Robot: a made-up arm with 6 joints. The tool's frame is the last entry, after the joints.
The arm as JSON. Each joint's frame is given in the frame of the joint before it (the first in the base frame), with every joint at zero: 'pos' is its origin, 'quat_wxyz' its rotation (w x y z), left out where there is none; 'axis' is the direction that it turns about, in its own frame. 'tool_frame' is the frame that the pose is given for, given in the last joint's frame.
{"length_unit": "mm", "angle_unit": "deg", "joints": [
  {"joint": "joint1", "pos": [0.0, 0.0, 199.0], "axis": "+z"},
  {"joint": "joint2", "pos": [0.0, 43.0, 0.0], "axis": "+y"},
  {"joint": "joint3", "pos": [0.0, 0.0, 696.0], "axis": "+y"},
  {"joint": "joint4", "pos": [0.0, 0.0, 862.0], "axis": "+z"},
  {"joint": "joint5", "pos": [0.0, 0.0, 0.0], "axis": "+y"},
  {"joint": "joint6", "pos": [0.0, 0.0, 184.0], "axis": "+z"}
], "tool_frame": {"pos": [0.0, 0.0, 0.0]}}
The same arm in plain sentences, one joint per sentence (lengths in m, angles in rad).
The arm has six revolute joints in a row. What follows holds with every joint at zero, and every direction is one of the base frame's. Joint 1 is mounted 0.1990 m along +z from the base frame's origin and turns about +z. Joint 2 is mounted 0.0430 m along +y from joint 1 and turns about +y. Joint 3 is mounted 0.6960 m along +z from joint 2 and turns about +y. Joint 4 is mounted 0.8620 m along +z from joint 3 and turns about +z. Joint 5 is mounted at the same point as joint 4 and turns about +y. Joint 6 is mounted 0.1840 m along +z from joint 5 and turns about +z. The tool frame, which is the frame that the pose is given for, is mounted at the same point as joint 6; its axes are parallel to the base frame's.
